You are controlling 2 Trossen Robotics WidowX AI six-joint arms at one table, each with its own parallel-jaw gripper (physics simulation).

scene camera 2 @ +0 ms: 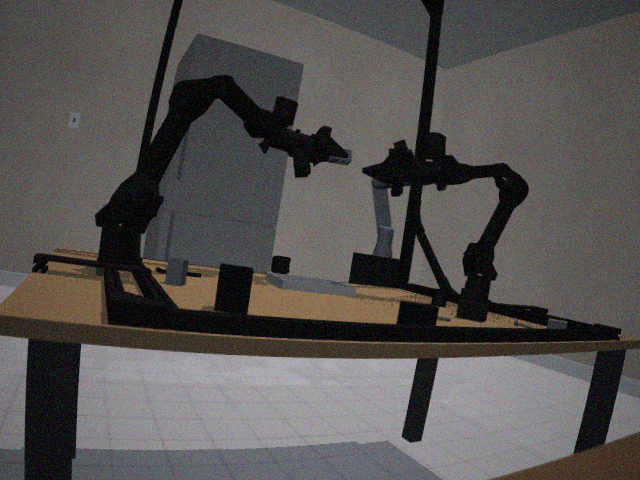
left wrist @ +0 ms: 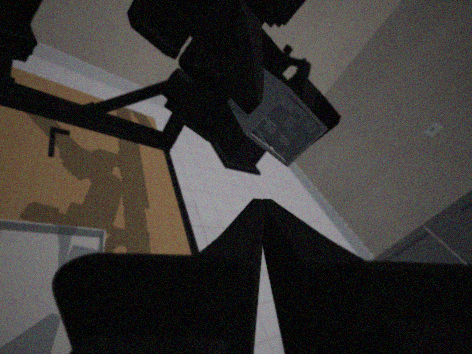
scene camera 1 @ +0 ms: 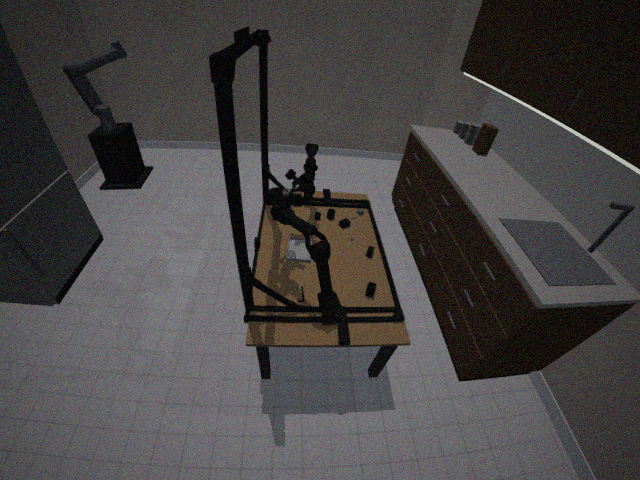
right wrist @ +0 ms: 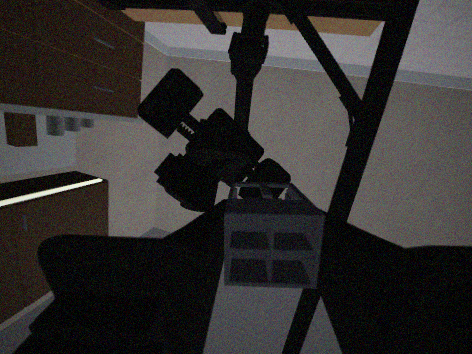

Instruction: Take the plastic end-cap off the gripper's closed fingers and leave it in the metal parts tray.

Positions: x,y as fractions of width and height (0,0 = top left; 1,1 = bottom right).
Labels:
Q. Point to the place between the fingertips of my right gripper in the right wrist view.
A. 0.56,0.59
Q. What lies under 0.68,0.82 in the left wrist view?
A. My left gripper.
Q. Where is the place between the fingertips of my right gripper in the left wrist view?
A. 0.59,0.36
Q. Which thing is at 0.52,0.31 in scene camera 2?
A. My right gripper.

